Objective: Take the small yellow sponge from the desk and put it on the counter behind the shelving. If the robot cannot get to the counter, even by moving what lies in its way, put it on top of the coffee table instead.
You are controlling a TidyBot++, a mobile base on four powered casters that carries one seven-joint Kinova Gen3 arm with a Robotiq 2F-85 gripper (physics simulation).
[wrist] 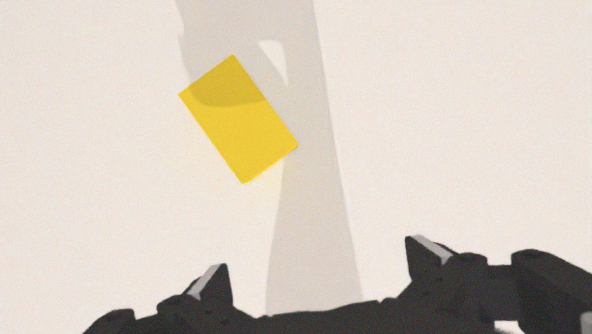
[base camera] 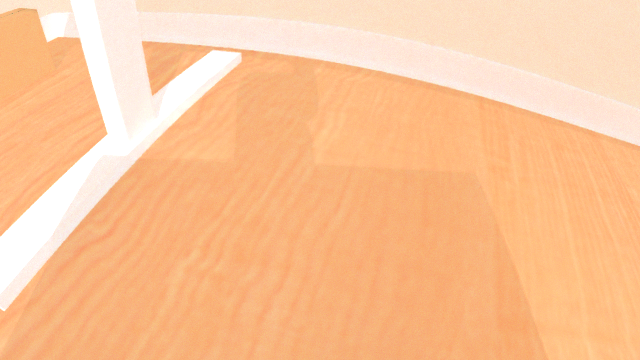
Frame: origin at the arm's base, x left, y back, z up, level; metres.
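Seen in the pictures: gripper, between the fingertips: (wrist: pixel 318 269).
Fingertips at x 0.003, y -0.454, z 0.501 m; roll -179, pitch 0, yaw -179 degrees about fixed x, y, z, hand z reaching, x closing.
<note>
Offsets run from my fingertips to a thing's top centre. "spot": to the spot under its first point. Level surfaces: height alone.
The small yellow sponge @(dx +0.052, dy -0.099, dz -0.133 m) (wrist: pixel 239 122) lies on the white desk top @(dz -0.178 m) (wrist: pixel 100 175) in the wrist view, left of and above the middle, turned at an angle, with part of the arm's shadow across its upper end. My gripper (wrist: pixel 318 269) is open and empty, its two dark fingertips wide apart at the bottom of the wrist view. The sponge is beyond the fingertips, towards the left finger's side, and is not between them. How high the fingers are above the desk I cannot tell. The counter, the shelving and the coffee table do not show in either view.
In the base camera view a white leg with a long foot (base camera: pixel 200 75) stands on the wood floor @(dz -0.898 m) (base camera: pixel 300 250) at the left. A brown-orange box-like object @(spot: dx +0.764, dy -0.387, dz -0.817 m) (base camera: pixel 22 55) is at the far left edge. A wall (base camera: pixel 525 35) with a pale baseboard (base camera: pixel 350 47) runs across the back.
</note>
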